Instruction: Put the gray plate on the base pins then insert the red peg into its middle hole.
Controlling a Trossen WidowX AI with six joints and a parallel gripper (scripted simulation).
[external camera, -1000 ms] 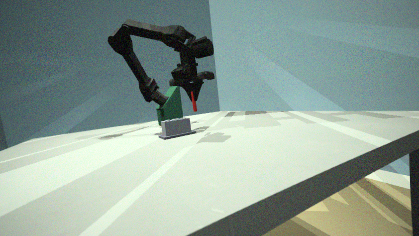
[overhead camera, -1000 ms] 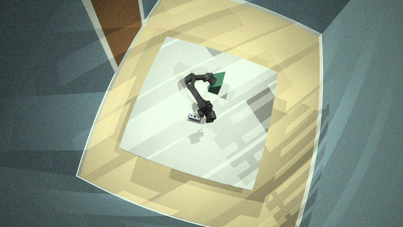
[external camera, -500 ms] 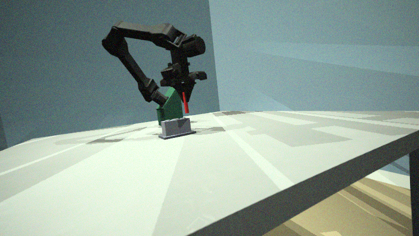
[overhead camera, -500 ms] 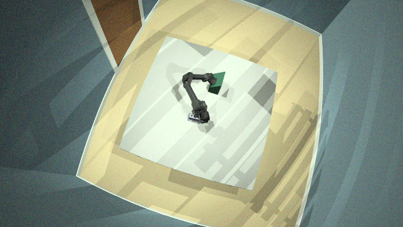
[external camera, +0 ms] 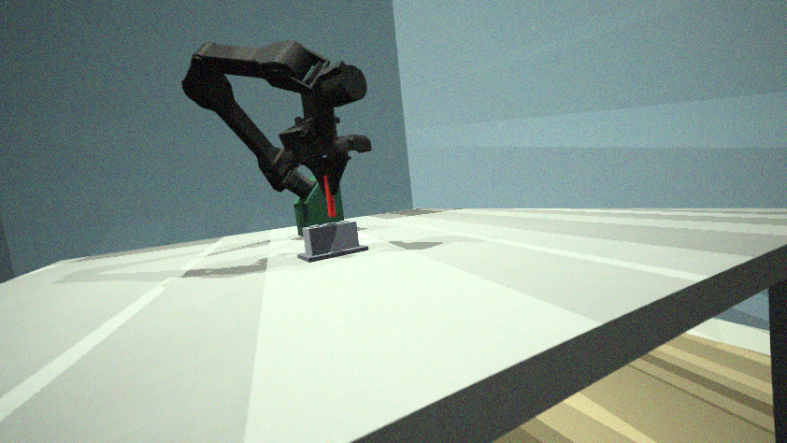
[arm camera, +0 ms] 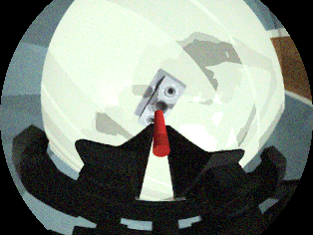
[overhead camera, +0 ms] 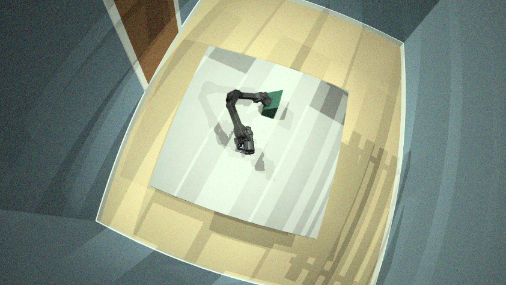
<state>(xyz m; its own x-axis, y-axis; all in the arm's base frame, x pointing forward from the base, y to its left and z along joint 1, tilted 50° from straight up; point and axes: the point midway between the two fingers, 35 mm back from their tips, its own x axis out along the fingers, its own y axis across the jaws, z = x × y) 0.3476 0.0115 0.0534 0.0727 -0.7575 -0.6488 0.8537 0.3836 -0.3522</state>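
My gripper tip is 70 mm above the gray plate and 10 mm to the left of it. The rest, counted from my gripper tip: red peg: right at my gripper tip; base: 100 mm below, 10 mm to the right.
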